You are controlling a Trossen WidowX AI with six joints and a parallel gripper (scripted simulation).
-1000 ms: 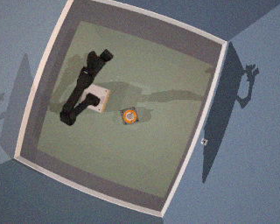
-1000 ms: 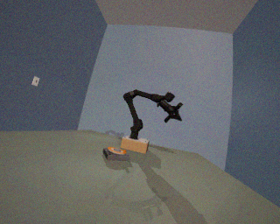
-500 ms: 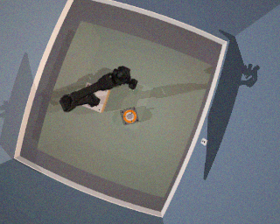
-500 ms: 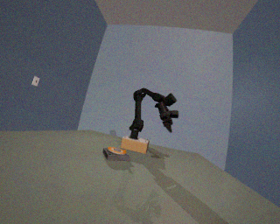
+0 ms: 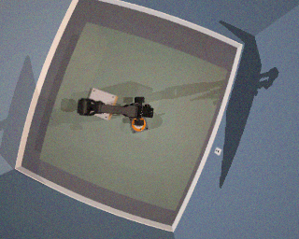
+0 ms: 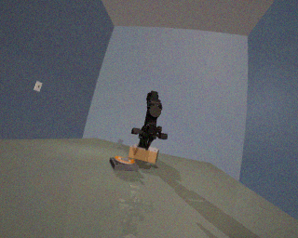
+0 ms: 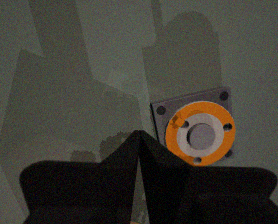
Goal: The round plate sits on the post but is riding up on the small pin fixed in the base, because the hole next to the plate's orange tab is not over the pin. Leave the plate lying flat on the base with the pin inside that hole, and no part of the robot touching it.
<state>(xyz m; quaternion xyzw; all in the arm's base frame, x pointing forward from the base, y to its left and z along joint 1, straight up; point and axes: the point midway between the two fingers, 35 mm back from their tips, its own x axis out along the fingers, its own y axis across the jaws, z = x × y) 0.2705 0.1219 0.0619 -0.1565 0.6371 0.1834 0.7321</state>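
My gripper tip is 80 mm to the left of the round plate, 70 mm above it and 30 mm short of it. Round my gripper tip: square base 100 mm to the right, 80 mm below, 20 mm ahead.
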